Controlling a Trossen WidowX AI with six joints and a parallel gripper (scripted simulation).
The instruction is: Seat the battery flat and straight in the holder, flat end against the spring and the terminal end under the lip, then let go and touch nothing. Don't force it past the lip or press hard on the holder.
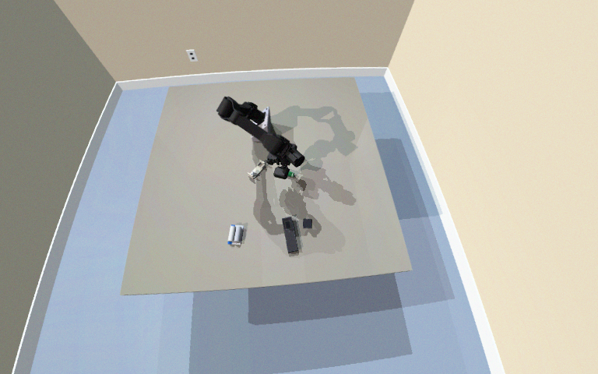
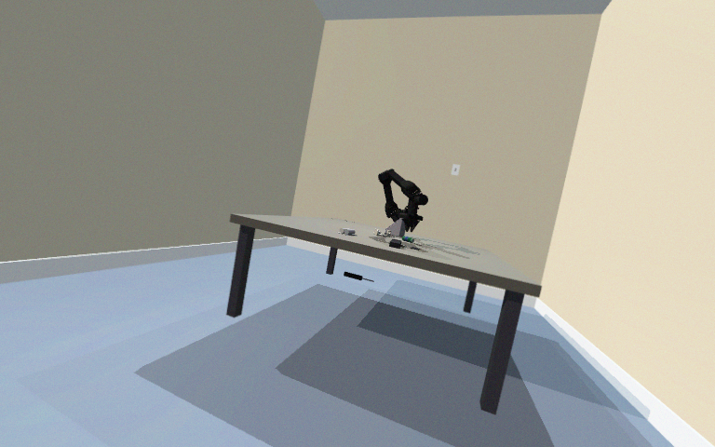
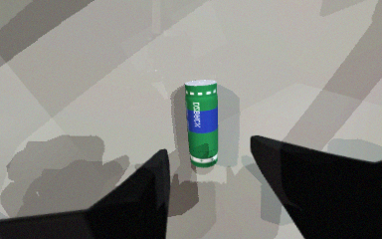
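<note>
Right now my gripper tip is 40 mm above the battery. The rest, counted from my gripper tip: black remote battery door (260 mm ahead, 120 mm to the left, 50 mm below); black remote control (320 mm ahead, 40 mm to the left, 40 mm below); screwdriver (340 mm ahead, 240 mm below, 90 mm to the right).
</note>
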